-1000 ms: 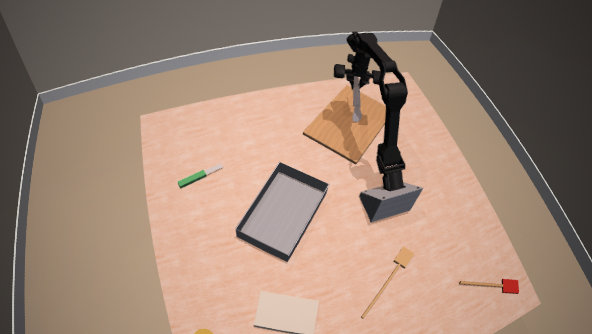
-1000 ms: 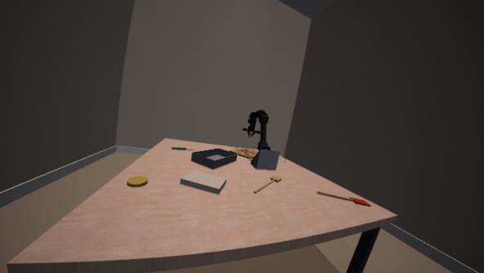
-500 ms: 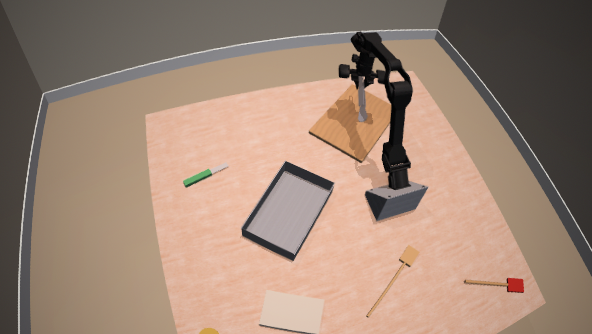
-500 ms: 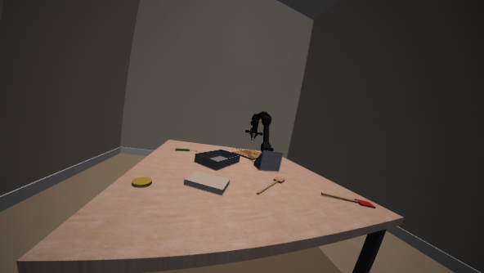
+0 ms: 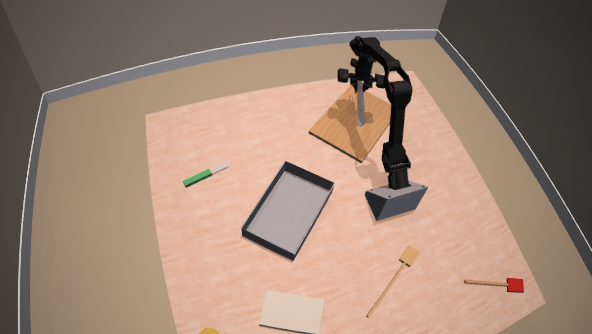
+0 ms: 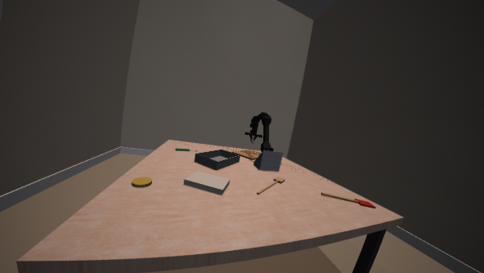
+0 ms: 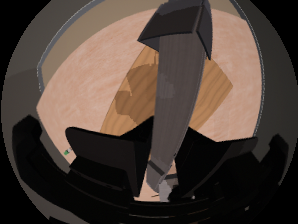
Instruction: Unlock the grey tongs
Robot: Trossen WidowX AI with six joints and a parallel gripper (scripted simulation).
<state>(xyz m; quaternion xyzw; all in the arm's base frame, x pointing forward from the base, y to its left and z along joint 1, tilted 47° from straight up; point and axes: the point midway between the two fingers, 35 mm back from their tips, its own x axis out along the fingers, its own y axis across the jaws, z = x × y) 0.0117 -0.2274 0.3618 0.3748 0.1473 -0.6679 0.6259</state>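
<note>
Right now my gripper tip is 4 cm to the right of the wooden board and 12 cm above it. The rest, counted from my gripper tip: pale block: 45 cm ahead, 75 cm to the left, 11 cm below; then green-handled knife: 62 cm ahead, 18 cm to the left, 12 cm below; then dark roasting tin: 37 cm ahead, 40 cm to the left, 10 cm below.
</note>
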